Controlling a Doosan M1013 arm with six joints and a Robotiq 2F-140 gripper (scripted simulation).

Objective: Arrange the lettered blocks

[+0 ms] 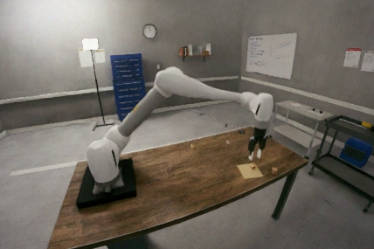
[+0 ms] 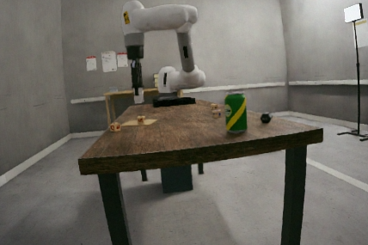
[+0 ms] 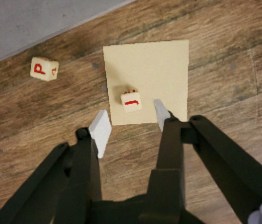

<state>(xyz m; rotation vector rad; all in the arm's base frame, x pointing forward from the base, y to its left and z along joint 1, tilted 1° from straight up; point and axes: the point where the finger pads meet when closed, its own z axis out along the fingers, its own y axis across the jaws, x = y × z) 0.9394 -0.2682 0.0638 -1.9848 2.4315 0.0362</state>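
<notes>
The tan mat lies 30 mm behind my hand, 10 mm to the right of it and 120 mm below it. From my hand the other things lie so: green can (380 mm ahead, 280 mm to the left, 60 mm below); then dark object (290 mm ahead, 450 mm to the left, 110 mm below).
</notes>
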